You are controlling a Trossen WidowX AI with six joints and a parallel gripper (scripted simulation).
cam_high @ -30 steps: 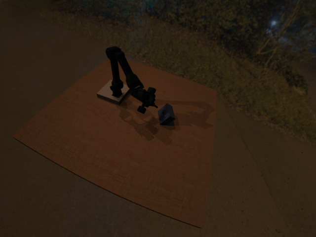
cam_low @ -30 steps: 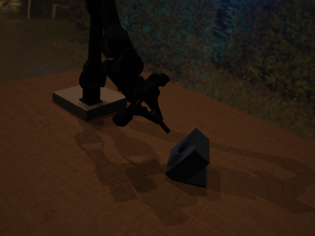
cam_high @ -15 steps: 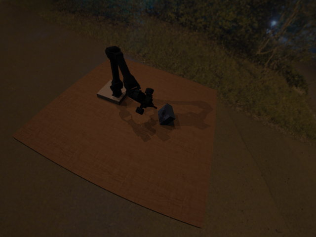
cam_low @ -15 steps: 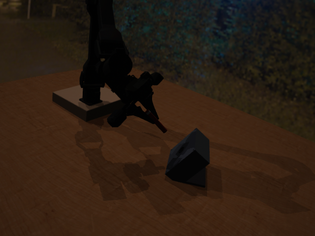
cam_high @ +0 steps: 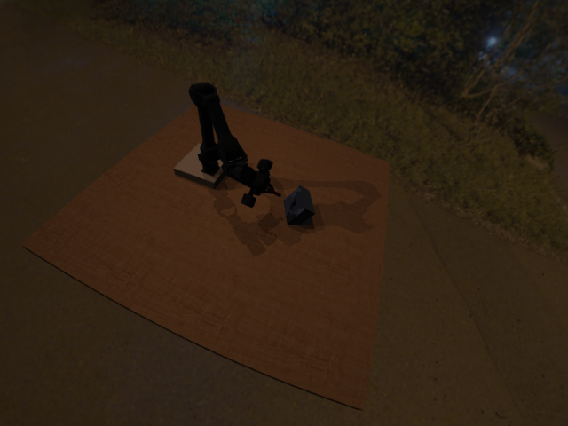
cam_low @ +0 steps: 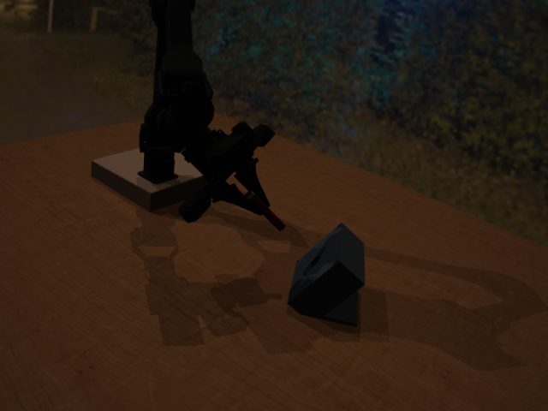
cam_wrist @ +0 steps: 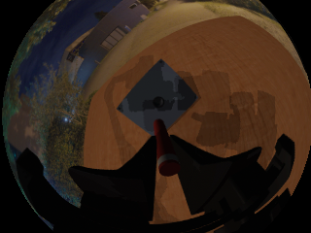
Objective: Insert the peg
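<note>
My gripper tip is 11 cm short of the panel, 8 cm above it and 5 cm to the right of it. Also, from my gripper tip: peg 1 cm to the right, 1 cm behind, 1 cm above.
</note>
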